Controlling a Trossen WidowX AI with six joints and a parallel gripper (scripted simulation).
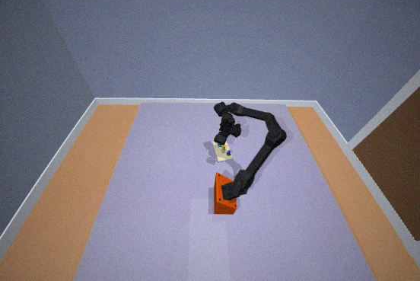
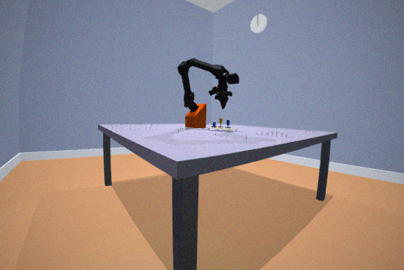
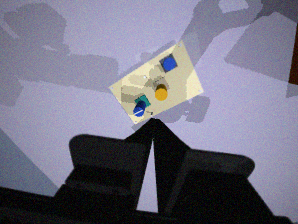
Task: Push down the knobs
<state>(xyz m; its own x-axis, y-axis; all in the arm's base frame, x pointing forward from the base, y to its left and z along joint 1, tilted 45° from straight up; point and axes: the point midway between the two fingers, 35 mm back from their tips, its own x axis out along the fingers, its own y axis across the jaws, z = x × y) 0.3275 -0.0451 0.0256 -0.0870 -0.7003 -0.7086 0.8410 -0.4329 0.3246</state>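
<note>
Right now my gripper tip is 1 cm past the yellow knob, 1 cm to the left of it and 8 cm above it. Also, from my gripper tip: blue knob: 4 cm ahead, 1 cm to the left, 8 cm below.
</note>
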